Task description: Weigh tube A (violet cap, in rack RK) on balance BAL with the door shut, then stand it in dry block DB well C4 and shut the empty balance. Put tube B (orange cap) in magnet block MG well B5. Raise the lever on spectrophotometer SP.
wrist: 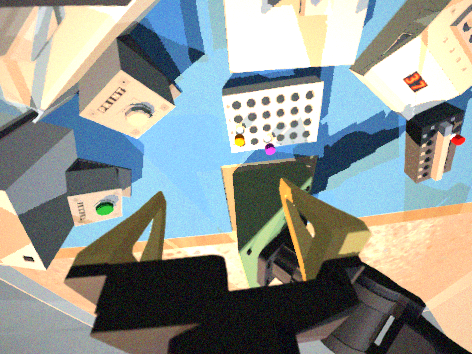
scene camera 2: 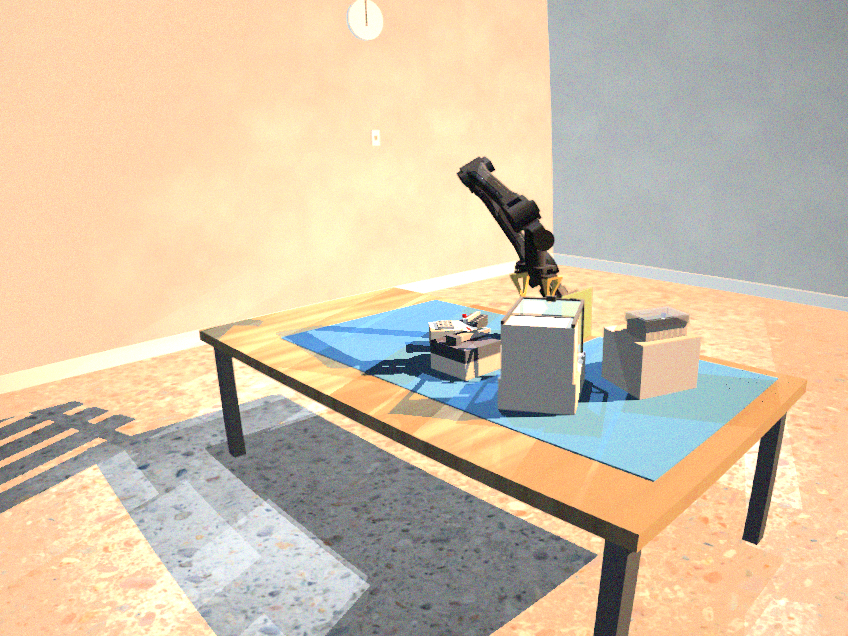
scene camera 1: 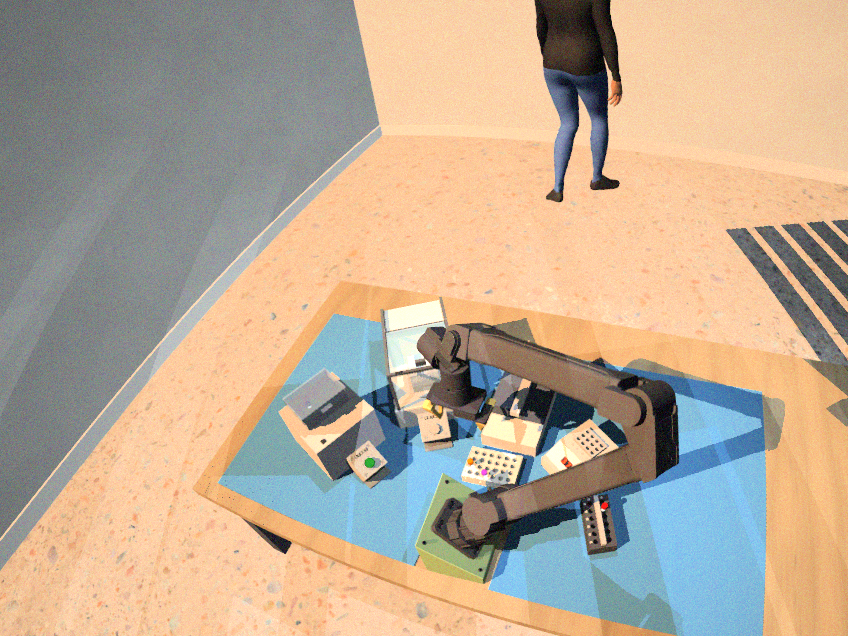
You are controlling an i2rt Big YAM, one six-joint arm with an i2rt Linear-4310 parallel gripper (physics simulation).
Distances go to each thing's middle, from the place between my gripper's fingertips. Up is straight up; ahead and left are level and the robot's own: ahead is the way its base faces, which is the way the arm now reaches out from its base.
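Distances counted from my hand: glass-box balance (scene camera 2: pixel 542 360), 18 cm ahead, 19 cm to the left, 6 cm below; green-button box (scene camera 1: pixel 367 463), 11 cm behind, 23 cm to the left, 13 cm below; lever device (scene camera 1: pixel 518 420), 8 cm to the right, 16 cm ahead, 12 cm below; balance control panel (scene camera 1: pixel 435 433), 5 cm ahead, 11 cm to the left, 13 cm below.
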